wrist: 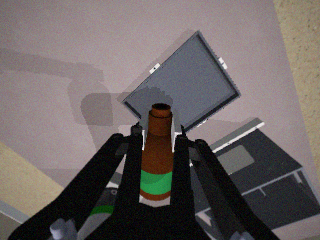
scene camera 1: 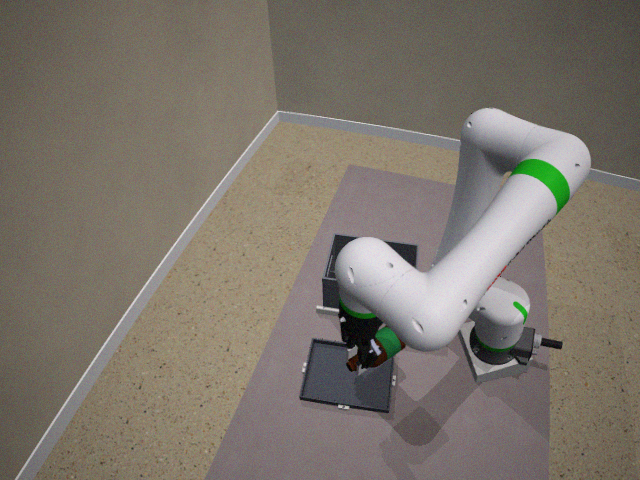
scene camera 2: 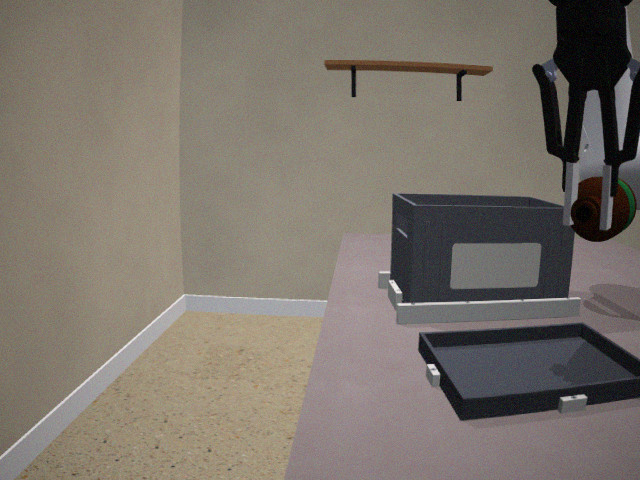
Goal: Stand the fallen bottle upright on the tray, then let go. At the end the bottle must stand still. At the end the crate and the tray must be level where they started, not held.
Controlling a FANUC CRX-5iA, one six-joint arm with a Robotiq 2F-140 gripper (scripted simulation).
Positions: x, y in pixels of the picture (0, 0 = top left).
Labels:
My gripper shows in the wrist view, in scene camera 1 and in scene camera 2 (587, 226). One and the same spot on my gripper: (wrist: 74, 204) is (scene camera 1: 368, 354).

